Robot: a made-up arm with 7 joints.
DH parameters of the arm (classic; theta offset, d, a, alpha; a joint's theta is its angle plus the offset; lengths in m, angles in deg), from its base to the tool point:
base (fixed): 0 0 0 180
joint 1: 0 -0.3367 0 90
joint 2: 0 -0.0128 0 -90
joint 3: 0 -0.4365 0 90
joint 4: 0 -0.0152 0 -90
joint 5: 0 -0.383 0 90
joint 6: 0 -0.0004 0 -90
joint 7: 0 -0.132 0 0
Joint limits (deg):
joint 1: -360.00..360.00
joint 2: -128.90..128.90
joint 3: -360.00..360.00
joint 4: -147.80..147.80
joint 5: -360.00..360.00
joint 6: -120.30..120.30
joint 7: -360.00..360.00
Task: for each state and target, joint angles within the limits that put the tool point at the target. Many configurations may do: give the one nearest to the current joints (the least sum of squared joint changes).
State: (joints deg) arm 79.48 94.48 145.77 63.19 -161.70 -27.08 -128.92
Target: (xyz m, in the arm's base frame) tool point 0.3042 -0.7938 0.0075
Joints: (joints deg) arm 59.67 127.32 147.38 28.62 -160.79 -16.58 -128.92
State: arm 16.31 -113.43 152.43 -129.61 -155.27 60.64 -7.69
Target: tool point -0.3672 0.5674 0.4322
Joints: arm 32.56 -120.17 140.51 -75.80 -153.34 39.13 -7.69
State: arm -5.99 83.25 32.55 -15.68 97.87 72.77 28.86
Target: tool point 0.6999 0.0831 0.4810
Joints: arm -3.60 104.91 34.28 -48.30 108.51 101.44 28.86
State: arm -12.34 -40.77 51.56 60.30 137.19 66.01 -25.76
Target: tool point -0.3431 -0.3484 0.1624
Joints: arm 2.53 -80.54 104.59 117.27 115.38 75.00 -25.76
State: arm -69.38 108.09 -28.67 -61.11 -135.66 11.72 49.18
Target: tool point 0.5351 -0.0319 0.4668
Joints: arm -44.85 117.21 -55.63 -107.03 -139.80 18.14 49.18
